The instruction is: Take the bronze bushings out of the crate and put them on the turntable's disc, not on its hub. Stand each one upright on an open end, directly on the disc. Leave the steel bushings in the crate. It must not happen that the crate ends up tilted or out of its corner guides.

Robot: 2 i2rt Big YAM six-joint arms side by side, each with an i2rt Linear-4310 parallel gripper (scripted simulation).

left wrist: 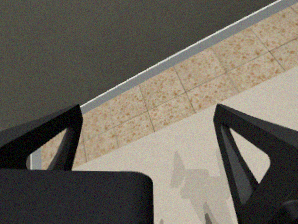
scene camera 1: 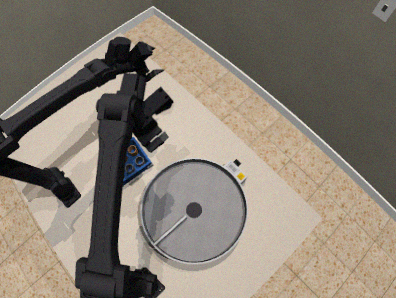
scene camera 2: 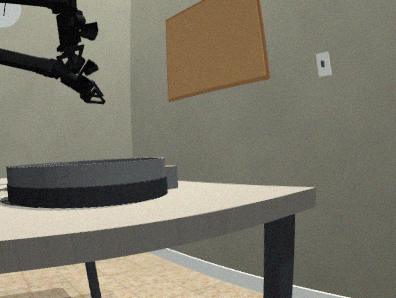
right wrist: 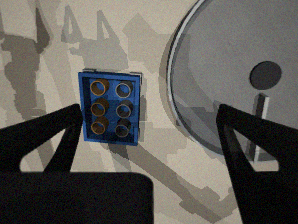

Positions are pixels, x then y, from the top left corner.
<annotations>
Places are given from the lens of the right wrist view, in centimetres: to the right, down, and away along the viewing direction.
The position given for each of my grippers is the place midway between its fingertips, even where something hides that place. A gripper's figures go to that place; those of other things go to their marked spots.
my right gripper point(right wrist: 149, 111): 0, 0, 13
blue crate point(right wrist: 87, 98): -16, -4, 50
turntable disc point(right wrist: 219, 59): 15, -11, 41
The marked spots on the blue crate and the turntable disc are 33 cm apart.
</annotations>
